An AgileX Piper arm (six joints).
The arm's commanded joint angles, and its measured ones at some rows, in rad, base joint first. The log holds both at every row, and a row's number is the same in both.
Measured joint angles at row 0:
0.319 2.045 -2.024 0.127 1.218 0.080
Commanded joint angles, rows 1 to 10:
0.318 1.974 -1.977 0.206 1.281 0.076
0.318 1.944 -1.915 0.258 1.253 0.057
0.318 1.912 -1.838 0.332 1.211 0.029
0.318 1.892 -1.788 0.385 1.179 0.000
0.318 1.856 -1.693 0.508 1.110 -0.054
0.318 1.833 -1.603 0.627 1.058 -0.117
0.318 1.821 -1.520 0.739 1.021 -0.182
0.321 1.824 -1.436 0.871 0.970 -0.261
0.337 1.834 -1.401 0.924 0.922 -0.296
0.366 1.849 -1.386 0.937 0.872 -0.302
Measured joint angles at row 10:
0.337 1.836 -1.414 0.871 0.952 -0.256
